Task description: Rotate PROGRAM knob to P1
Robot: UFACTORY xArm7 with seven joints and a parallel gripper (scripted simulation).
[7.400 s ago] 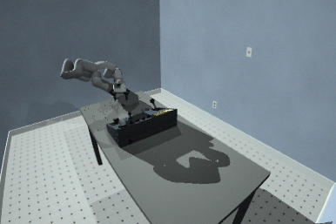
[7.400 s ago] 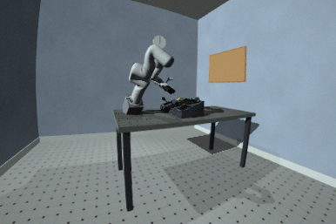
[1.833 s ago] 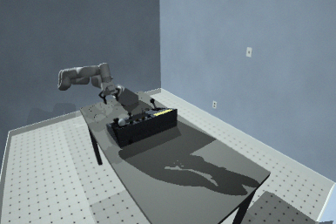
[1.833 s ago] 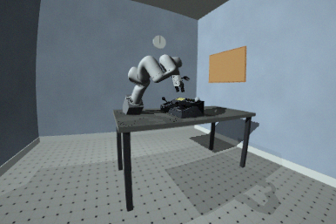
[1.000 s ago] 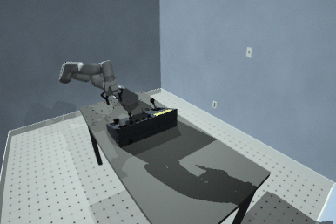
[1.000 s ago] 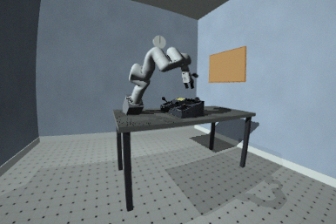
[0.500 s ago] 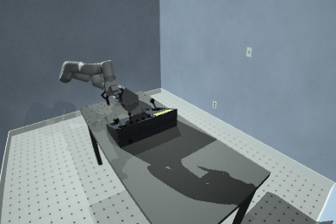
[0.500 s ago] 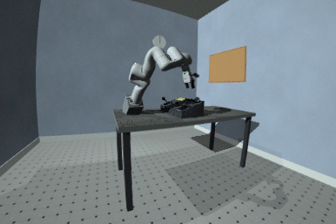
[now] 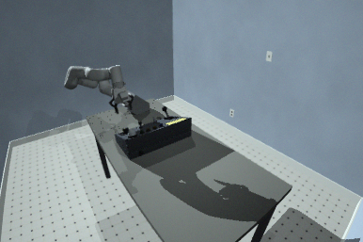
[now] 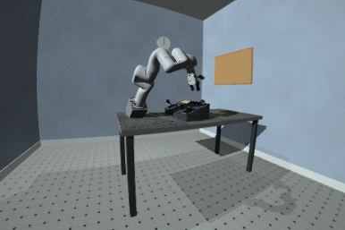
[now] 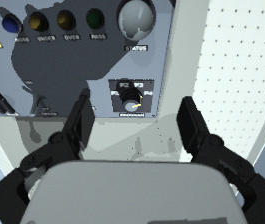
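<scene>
My hand is 5 cm past the mode knob, 14 cm to the right of it and 17 cm above it. Also, from my hand: check switch 4 cm behind, 26 cm to the left, 18 cm below; then dark console 1 cm behind, 19 cm to the left, 20 cm below; then lever 5 cm behind, 38 cm to the left, 17 cm below.
</scene>
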